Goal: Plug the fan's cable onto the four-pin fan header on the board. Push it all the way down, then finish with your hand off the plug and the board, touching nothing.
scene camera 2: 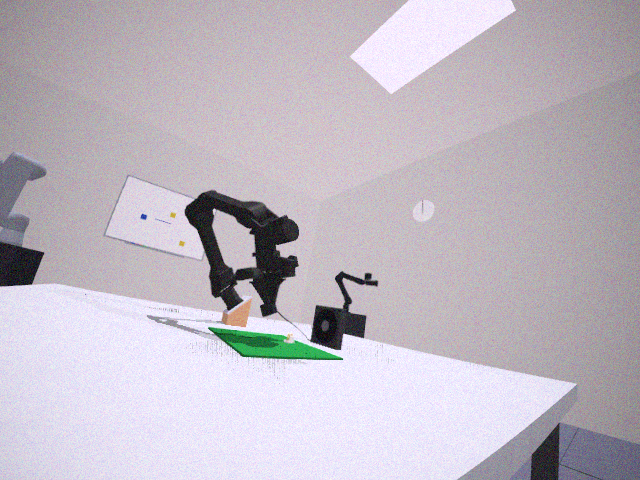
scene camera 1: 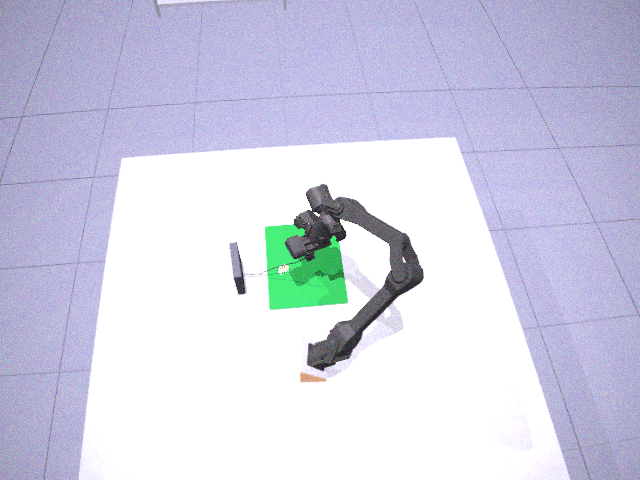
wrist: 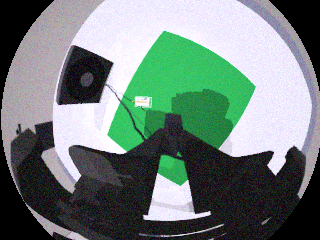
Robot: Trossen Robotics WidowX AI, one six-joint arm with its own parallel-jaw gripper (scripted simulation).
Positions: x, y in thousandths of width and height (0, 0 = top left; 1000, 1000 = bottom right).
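Observation:
You can see the gripper (scene camera 2: 423, 639), and it's in scene camera 1 (scene camera 1: 482, 524) and in the wrist view (wrist: 536, 556) too. There's a black fan (scene camera 2: 515, 672), and the wrist view shows the black fan (wrist: 252, 327) as well. There's also a green board (scene camera 1: 499, 589); it shows in scene camera 2 (scene camera 2: 387, 716) and in the wrist view (wrist: 558, 319).

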